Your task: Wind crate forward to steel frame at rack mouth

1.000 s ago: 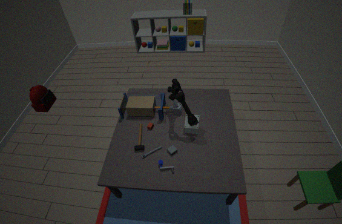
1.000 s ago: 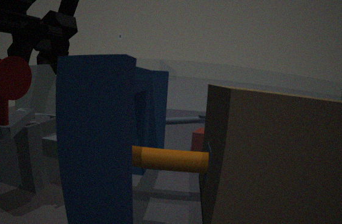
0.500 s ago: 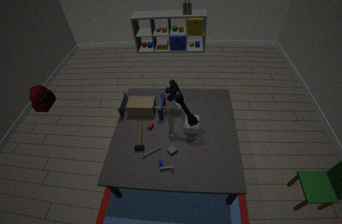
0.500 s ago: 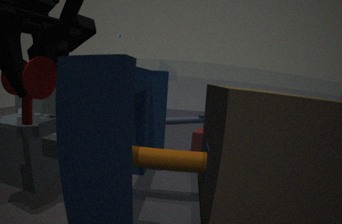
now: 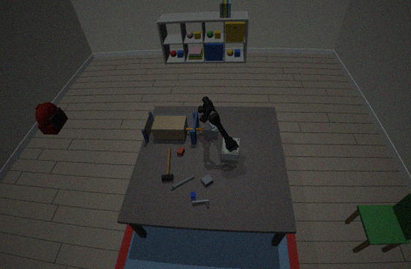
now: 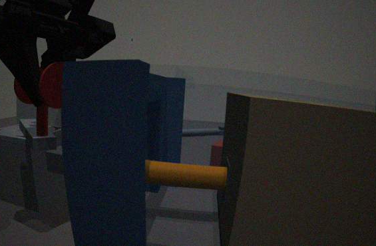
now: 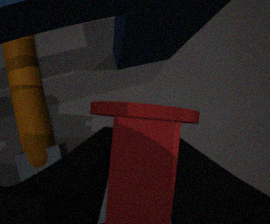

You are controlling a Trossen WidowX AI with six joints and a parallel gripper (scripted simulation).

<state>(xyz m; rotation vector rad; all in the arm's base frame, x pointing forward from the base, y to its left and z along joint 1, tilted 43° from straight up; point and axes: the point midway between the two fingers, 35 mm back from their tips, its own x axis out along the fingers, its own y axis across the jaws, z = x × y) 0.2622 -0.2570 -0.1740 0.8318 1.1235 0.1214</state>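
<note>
Now: gripper tip 4 cm past the grey winch handle, 3 cm to the right of it and 3 cm above it. From my gripper tip the other things lie so: red knob: 1 cm behind; grey winch: 11 cm behind, 6 cm to the left, 10 cm below; blue steel frame: 7 cm ahead, 7 cm to the left, 2 cm below.
</note>
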